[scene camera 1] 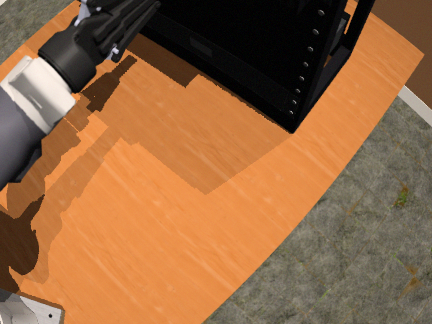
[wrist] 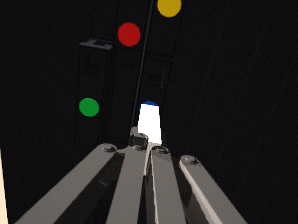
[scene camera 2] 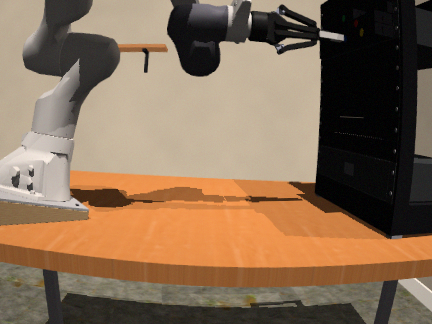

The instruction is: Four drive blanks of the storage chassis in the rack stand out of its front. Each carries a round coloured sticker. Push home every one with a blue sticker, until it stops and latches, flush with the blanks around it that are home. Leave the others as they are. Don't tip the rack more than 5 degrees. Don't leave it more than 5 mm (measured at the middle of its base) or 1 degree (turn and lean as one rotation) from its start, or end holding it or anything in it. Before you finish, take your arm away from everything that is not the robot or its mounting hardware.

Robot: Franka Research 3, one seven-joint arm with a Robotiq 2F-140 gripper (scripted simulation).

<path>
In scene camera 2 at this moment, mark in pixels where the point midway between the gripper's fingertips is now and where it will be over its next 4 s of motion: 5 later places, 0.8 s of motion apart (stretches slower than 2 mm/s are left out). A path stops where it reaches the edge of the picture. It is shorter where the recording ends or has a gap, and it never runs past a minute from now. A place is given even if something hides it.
My gripper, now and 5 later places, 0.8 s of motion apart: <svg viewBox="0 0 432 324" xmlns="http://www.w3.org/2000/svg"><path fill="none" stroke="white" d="M341 38L345 38L349 39L352 40L353 40L355 41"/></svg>
</path>
